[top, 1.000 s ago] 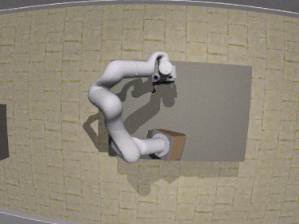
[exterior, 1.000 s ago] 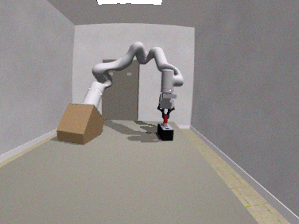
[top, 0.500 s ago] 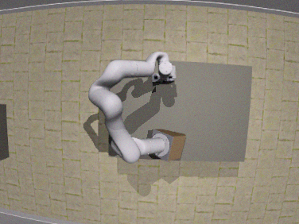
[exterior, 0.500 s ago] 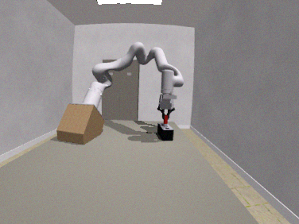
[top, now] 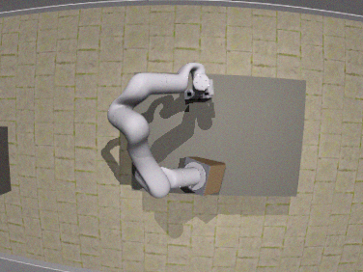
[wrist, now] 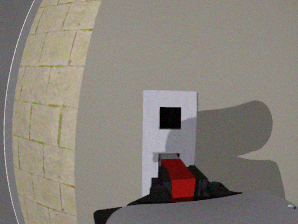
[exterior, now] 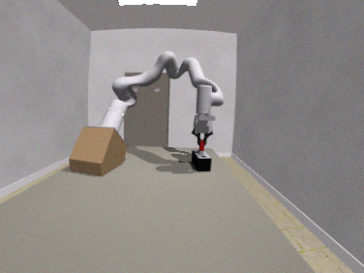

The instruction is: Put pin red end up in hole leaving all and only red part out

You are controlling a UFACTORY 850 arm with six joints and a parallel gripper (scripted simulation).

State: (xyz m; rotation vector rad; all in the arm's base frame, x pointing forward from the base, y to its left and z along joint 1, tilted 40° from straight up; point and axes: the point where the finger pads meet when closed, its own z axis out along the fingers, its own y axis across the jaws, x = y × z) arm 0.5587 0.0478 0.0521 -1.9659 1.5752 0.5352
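Now: hand 10 mm above the pin. Also, from my hand: block: 110 mm below.
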